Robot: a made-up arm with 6 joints. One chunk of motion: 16 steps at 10 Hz.
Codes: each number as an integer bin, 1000 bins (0 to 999) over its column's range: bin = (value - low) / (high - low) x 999, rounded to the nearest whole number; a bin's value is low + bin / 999 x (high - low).
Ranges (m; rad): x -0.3..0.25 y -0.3..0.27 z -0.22..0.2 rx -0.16..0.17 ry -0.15..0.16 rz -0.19..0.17
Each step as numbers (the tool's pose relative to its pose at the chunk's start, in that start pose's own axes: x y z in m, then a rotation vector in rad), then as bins.
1 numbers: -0.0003 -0.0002 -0.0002 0.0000 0.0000 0.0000
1 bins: 544 525 523 484 483 527
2 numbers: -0.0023 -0.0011 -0.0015 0.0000 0.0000 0.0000
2 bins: 541 524 520 484 483 527
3 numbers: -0.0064 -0.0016 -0.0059 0.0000 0.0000 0.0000
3 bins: 533 523 509 484 483 527
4 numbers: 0.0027 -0.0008 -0.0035 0.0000 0.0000 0.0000
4 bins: 550 524 515 484 483 527
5 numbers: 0.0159 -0.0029 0.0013 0.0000 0.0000 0.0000
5 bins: 574 521 526 484 483 527
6 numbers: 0.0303 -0.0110 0.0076 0.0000 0.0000 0.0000
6 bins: 600 507 541 484 483 527
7 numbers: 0.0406 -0.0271 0.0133 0.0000 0.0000 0.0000
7 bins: 619 478 555 484 483 527
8 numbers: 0.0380 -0.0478 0.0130 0.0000 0.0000 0.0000
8 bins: 614 442 554 484 483 527
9 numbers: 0.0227 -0.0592 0.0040 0.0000 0.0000 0.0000
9 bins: 586 422 533 484 483 527
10 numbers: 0.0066 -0.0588 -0.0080 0.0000 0.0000 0.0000
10 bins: 557 423 504 484 483 527
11 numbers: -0.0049 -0.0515 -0.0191 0.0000 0.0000 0.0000
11 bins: 536 436 478 484 483 527
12 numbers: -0.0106 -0.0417 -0.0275 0.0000 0.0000 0.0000
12 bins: 526 453 458 484 483 527
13 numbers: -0.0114 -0.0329 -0.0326 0.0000 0.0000 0.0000
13 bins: 524 468 446 484 483 527
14 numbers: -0.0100 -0.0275 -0.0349 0.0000 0.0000 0.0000
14 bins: 527 478 440 484 483 527
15 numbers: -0.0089 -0.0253 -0.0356 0.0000 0.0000 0.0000
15 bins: 529 481 439 484 483 527
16 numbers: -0.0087 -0.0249 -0.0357 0.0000 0.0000 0.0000
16 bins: 529 482 438 484 483 527
